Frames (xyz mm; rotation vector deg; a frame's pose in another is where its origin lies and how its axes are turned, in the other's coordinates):
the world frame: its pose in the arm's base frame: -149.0 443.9 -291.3 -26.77 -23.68 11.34
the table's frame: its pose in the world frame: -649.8 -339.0 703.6 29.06 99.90 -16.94
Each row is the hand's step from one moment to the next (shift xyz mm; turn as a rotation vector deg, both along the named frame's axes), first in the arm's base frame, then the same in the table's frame.
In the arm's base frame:
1: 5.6 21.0 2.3 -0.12 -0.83 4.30
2: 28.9 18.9 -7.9 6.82 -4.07 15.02
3: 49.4 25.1 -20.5 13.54 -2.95 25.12
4: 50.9 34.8 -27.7 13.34 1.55 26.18
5: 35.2 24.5 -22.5 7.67 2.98 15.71
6: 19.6 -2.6 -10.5 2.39 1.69 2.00
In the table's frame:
1: -6.5 20.8 0.5 -3.79 -1.62 1.48
2: 9.3 28.4 19.0 -11.13 -4.38 12.06
3: 24.3 43.2 32.1 -19.16 -3.06 21.13
4: 28.7 54.1 28.7 -21.44 0.85 20.14
5: 22.8 38.4 18.7 -13.51 2.30 11.25
6: 15.3 6.0 15.2 -1.73 1.97 2.39

